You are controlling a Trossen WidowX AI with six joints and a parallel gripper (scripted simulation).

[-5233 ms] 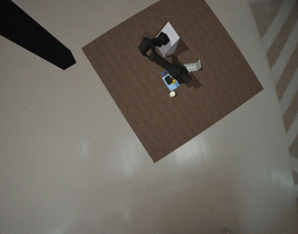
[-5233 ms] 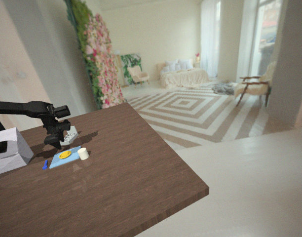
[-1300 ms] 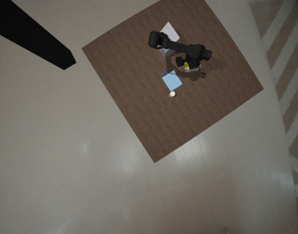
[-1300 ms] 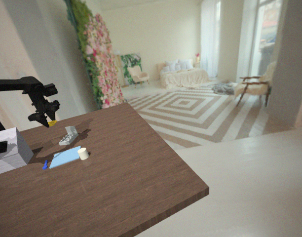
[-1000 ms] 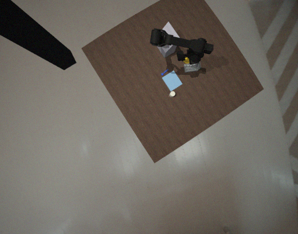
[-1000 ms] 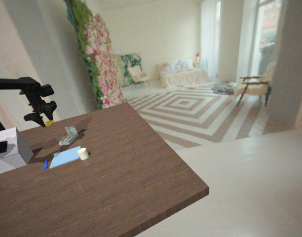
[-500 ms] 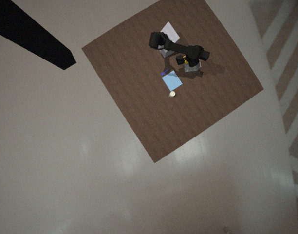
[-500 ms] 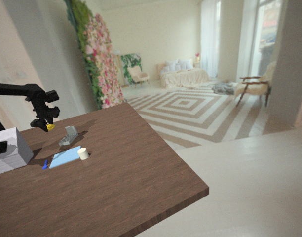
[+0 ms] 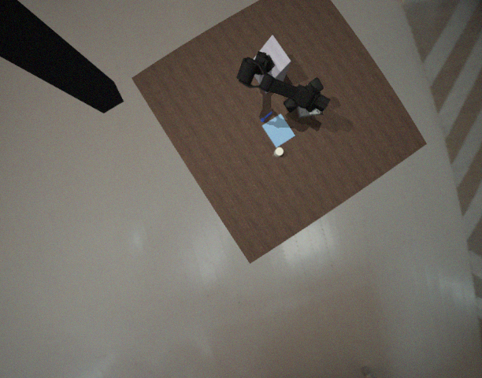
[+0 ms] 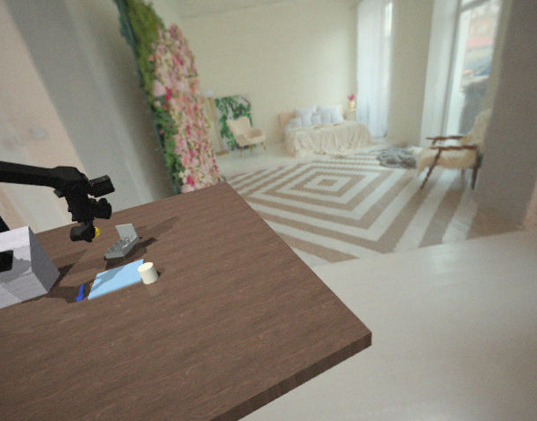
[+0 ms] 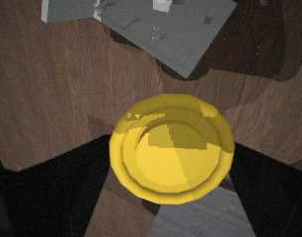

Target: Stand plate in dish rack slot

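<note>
Now: gripper tip 60 mm short of the dish rack, 60 mm to the right of it and 90 mm above it. The rest, counted from my gripper tip: light blue mat 80 mm ahead, 150 mm to the right, 110 mm below; blue spoon 20 mm behind, 180 mm to the right, 110 mm below; yellow plate 10 mm above.
</note>
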